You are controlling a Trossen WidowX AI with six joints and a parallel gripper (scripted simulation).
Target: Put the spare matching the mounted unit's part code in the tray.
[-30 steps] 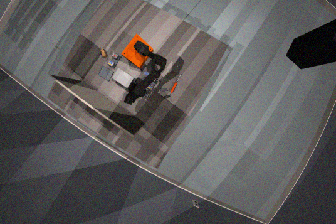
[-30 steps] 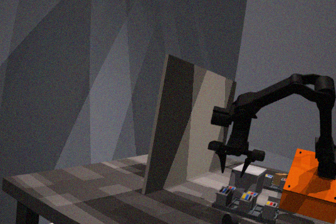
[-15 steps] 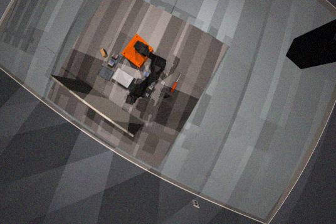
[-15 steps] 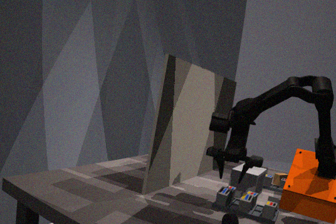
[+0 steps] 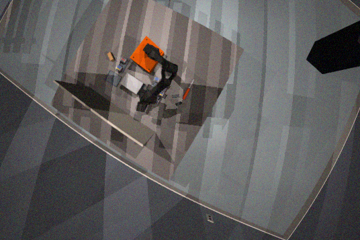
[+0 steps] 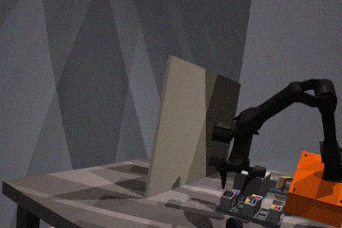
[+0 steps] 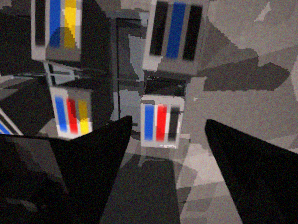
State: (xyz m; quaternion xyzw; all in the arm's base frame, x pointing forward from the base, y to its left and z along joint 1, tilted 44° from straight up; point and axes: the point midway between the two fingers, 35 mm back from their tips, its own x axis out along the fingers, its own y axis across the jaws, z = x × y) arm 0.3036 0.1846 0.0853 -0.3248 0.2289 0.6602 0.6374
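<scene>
Right now the mounted unit is 2 cm behind my gripper tip and 16 cm to the right of it. From my gripper tip the other things lie so: upright panel (22 cm ahead, 16 cm to the right, 17 cm above); then small brown block (10 cm behind, 47 cm to the right, 3 cm below); then small black cylinder (9 cm behind, 22 cm to the left, 3 cm below).
</scene>
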